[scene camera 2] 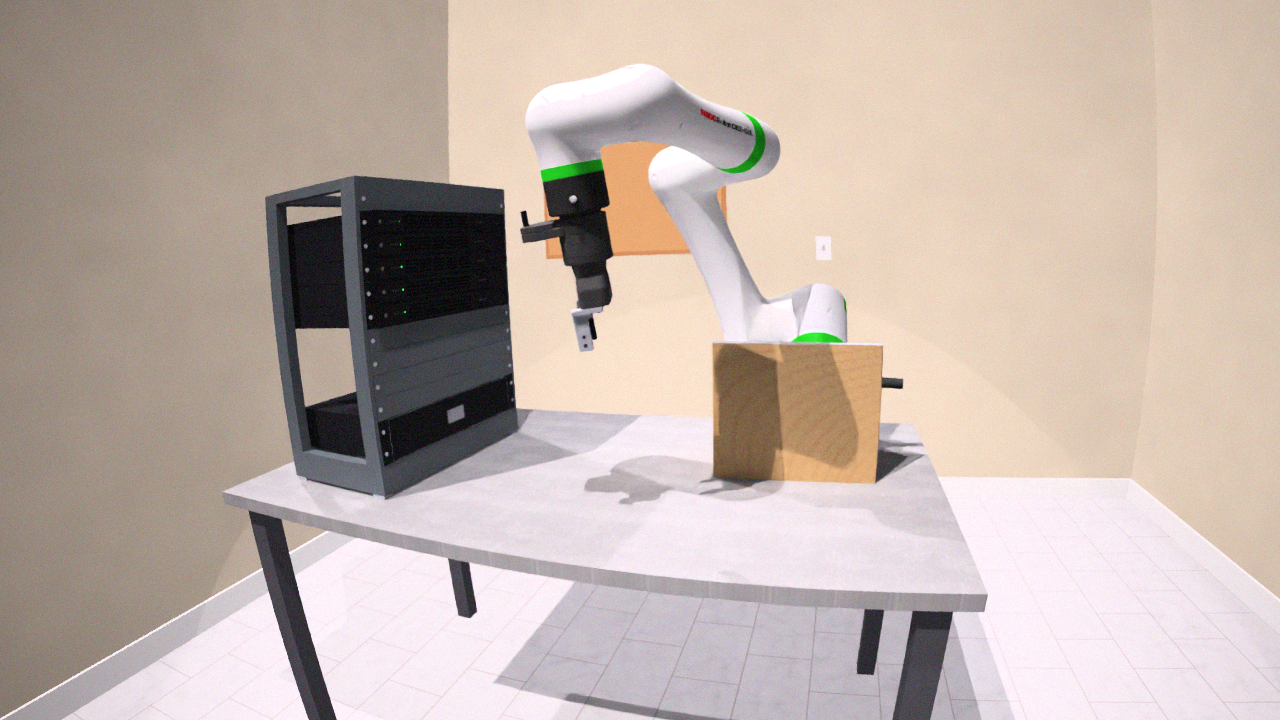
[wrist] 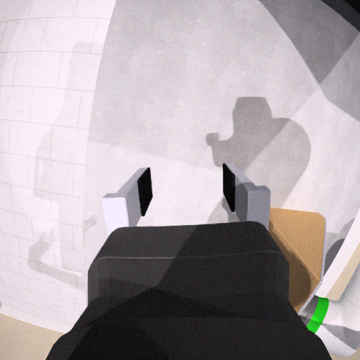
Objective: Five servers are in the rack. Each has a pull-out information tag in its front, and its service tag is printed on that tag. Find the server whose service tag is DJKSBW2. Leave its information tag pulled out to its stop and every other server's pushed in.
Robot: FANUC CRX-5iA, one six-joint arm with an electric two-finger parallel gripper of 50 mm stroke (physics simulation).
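Where they show: gripper, fingertip midpoint: [scene camera 2: 588, 344]; arm's base, origin of the base link: [scene camera 2: 816, 386].
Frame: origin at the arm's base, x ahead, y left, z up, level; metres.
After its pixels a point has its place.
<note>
The rack [scene camera 2: 367, 358] @[x 0.804, y 0.351, z 0.115 m] stands at the left of the table in the scene view. The servers [scene camera 2: 438, 268] @[x 0.761, y 0.144, z 0.269 m] sit stacked in its upper part, with dark fronts and small green lights. No information tag can be made out on their fronts, and no service tag can be read. My gripper [scene camera 2: 586, 333] @[x 0.362, y 0.346, z 0.139 m] [wrist: 186, 180] is open and empty, pointing down above the table, to the right of the rack and apart from it. The server fronts do not show clearly in the wrist view.
Grey blank panels [scene camera 2: 438, 353] @[x 0.777, y 0.144, z 0.089 m] and a black unit with a light label [scene camera 2: 455, 413] @[x 0.772, y 0.107, z -0.053 m] fill the rack's lower part. A wooden box [scene camera 2: 796, 411] @[x 0.041, y 0.103, z -0.025 m] [wrist: 300, 240] stands on the table [scene camera 2: 537, 519] @[x 0.474, y 0.350, z -0.167 m] [wrist: 165, 75], in front of the arm's base. An orange board [scene camera 2: 648, 214] hangs on the wall behind the arm.
</note>
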